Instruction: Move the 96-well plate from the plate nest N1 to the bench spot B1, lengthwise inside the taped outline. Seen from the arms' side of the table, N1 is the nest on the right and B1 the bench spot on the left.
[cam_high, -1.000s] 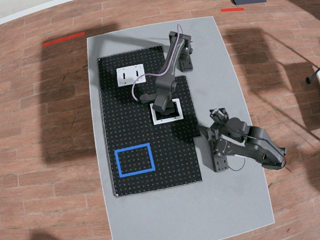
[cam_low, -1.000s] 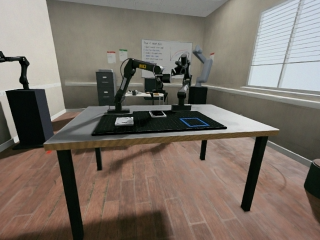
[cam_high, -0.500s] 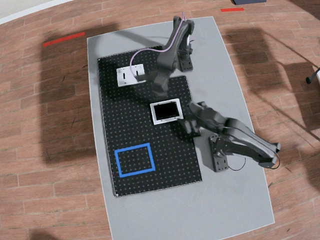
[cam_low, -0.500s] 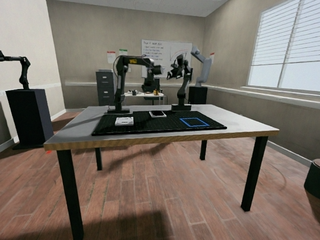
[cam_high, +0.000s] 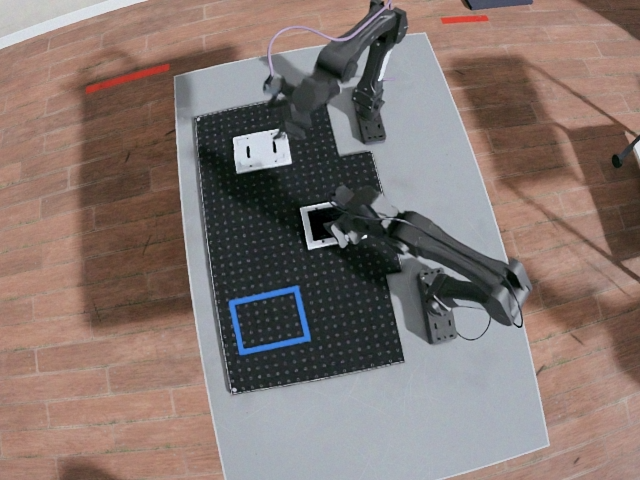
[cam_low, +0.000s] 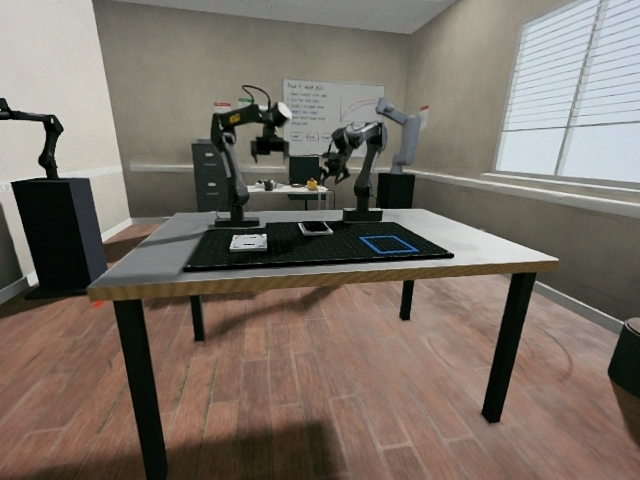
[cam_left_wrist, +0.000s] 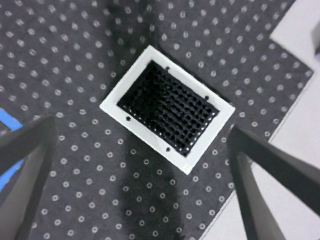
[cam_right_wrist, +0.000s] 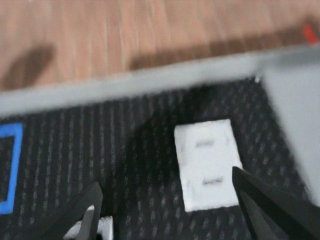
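Right now my left hand is 5 cm to the left of the black 96-well plate and 18 cm above it.
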